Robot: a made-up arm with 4 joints. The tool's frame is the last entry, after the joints. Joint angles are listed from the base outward. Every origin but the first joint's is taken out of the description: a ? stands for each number. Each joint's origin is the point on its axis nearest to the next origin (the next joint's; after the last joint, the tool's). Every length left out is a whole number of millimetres.
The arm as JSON. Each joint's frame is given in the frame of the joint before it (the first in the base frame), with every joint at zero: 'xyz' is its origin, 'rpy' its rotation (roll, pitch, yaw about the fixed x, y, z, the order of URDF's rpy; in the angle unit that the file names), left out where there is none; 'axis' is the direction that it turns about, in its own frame. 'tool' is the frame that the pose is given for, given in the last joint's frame.
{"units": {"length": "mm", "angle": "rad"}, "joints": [
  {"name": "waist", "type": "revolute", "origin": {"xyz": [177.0, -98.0, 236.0], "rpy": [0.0, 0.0, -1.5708]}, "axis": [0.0, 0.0, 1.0]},
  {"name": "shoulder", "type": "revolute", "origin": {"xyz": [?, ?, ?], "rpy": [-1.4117, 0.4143, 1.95]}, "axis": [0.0, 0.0, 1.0]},
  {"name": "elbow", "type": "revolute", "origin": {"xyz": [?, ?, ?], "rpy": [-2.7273, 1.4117, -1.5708]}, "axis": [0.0, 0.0, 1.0]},
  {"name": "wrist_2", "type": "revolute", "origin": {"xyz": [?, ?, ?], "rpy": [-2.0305, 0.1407, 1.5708]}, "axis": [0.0, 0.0, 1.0]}
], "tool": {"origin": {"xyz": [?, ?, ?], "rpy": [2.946, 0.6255, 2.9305]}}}
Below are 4 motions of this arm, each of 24 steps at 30 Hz.
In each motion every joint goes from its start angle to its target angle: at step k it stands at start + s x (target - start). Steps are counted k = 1, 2, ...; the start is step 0. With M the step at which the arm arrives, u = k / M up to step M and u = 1 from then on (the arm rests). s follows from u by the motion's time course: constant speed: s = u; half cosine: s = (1 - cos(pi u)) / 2; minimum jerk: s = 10 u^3 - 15 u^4 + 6 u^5.
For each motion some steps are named. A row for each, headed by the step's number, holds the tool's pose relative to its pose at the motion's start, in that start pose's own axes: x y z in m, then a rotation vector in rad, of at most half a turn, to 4 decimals.
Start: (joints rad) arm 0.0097 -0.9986 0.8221 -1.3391
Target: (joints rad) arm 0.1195 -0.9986 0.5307 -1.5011
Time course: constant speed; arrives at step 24
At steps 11, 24:
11: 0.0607 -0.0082 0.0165 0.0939 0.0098 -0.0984
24: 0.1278 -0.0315 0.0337 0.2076 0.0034 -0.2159

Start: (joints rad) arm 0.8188 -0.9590 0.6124 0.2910
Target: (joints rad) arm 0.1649 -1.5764 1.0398 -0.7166
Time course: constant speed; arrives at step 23
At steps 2, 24:
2: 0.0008 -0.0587 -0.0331 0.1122 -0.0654 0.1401
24: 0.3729 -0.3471 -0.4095 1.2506 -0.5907 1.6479

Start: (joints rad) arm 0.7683 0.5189 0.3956 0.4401
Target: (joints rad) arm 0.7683 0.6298 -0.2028 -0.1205
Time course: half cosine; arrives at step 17
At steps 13, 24:
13: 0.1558 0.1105 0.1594 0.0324 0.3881 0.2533
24: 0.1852 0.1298 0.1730 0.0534 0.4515 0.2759

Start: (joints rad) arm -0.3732 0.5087 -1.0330 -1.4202
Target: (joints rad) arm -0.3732 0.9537 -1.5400 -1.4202
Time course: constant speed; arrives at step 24
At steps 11, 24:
11: 0.1051 -0.0008 0.0053 0.0628 -0.1069 -0.3062
24: 0.2021 -0.0455 0.0392 0.1847 -0.2625 -0.6429

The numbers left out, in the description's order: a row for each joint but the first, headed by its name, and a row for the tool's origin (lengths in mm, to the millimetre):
shoulder: -10.0 66.0 0.0
elbow: -109.0 20.0 0.0
wrist_2: 25.0 406.0 0.0
tool: 96.0 -43.0 0.0

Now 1 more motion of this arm.
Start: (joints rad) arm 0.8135 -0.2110 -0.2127 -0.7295
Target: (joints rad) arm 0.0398 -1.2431 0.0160 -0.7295
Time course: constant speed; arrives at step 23
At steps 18, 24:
18: -0.0855 -0.5200 -0.0325 0.1180 -0.1820 1.1611
24: 0.0092 -0.6279 -0.0145 0.1291 -0.1536 1.4809

